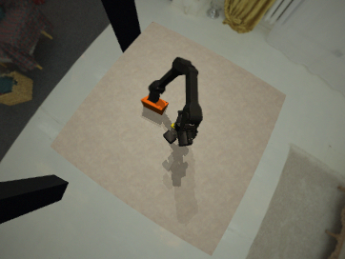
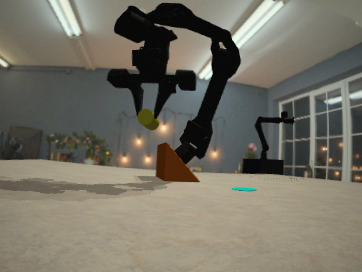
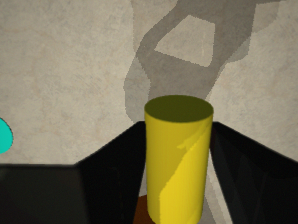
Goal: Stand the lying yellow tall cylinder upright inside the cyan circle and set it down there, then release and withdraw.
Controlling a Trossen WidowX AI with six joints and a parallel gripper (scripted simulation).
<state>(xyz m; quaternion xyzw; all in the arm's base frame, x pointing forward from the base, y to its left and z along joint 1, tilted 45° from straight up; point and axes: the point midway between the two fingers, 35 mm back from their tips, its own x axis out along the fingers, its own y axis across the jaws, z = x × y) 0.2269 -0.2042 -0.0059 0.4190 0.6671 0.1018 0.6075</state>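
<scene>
The cyan circle lies 23 cm to the left of my gripper tip, 14 cm below it and 2 cm ahead of it. From my gripper tip the other things lie so: yellow cylinder (2 cm behind, 1 cm to the left).
</scene>
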